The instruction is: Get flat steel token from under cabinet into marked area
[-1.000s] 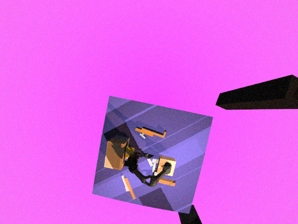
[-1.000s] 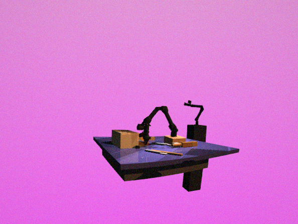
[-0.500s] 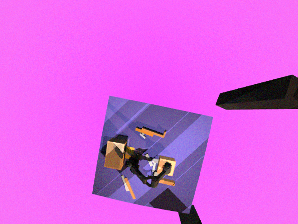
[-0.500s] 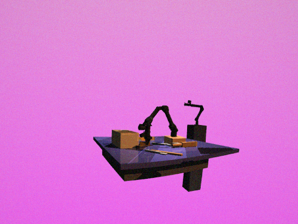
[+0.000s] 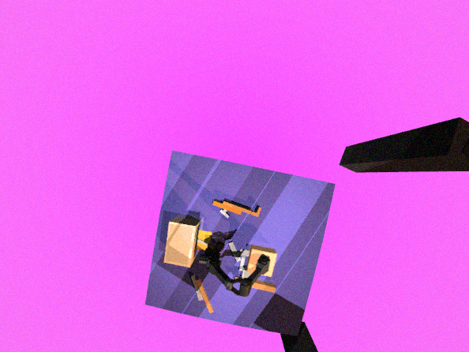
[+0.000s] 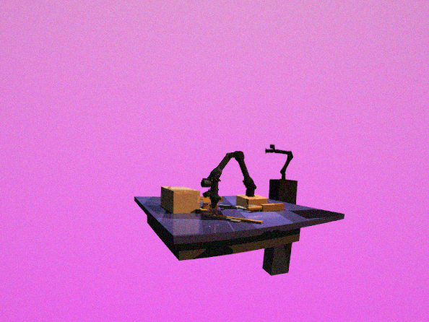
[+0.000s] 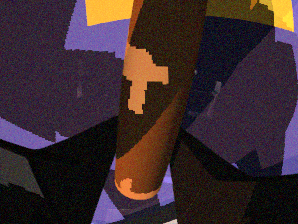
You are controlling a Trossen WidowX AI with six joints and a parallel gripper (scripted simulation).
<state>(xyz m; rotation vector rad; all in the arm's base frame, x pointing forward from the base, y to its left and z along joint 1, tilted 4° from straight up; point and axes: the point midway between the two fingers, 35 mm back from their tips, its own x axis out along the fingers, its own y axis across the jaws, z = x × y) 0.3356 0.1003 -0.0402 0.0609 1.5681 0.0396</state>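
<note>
My gripper tip is 13 cm past the grey bar and 4 cm to the left of it. Round my gripper tip: small white piece: 28 cm to the right, 6 cm ahead; orange block: 35 cm behind, 14 cm to the left, 2 cm above; orange bar: 33 cm to the right, 5 cm ahead, 1 cm above.
</note>
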